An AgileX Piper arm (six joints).
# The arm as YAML. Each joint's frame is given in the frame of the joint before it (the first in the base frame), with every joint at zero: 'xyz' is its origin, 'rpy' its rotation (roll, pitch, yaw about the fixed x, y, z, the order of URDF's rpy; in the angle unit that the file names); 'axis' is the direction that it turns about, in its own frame. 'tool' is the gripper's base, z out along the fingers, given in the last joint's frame.
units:
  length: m
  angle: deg
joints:
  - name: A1
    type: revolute
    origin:
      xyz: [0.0, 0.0, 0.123]
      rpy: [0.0, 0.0, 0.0]
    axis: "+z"
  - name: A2
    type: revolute
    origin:
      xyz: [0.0, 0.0, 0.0]
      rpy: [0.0, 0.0, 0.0]
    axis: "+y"
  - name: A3
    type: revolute
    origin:
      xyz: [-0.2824, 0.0, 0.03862]
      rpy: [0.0, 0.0, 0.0]
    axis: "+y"
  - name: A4
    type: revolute
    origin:
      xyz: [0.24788, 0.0, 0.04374]
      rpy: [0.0, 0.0, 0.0]
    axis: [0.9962, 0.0, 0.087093]
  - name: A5
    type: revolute
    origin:
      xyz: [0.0, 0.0, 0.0]
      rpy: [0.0, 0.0, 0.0]
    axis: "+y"
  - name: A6
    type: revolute
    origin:
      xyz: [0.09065, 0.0, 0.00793]
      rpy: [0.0, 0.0, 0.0]
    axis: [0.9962, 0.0, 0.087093]
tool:
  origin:
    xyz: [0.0, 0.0, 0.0]
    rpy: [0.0, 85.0, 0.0]
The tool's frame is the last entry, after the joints.
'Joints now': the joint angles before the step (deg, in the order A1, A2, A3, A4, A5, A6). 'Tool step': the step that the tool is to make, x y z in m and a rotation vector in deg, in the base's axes. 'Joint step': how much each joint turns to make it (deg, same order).
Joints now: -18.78, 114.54, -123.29, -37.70, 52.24, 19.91
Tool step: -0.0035, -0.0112, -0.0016, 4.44, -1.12, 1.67
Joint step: -2.53, 0.15, -0.76, 7.84, -0.75, -3.89
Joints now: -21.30, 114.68, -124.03, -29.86, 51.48, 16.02
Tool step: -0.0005, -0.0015, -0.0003, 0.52, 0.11, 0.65
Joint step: -0.40, 0.01, -0.10, 1.47, -0.11, -1.25
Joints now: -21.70, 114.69, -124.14, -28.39, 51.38, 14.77
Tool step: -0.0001, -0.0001, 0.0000, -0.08, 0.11, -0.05
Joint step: 0.00, 0.01, -0.03, -0.11, 0.09, -0.03
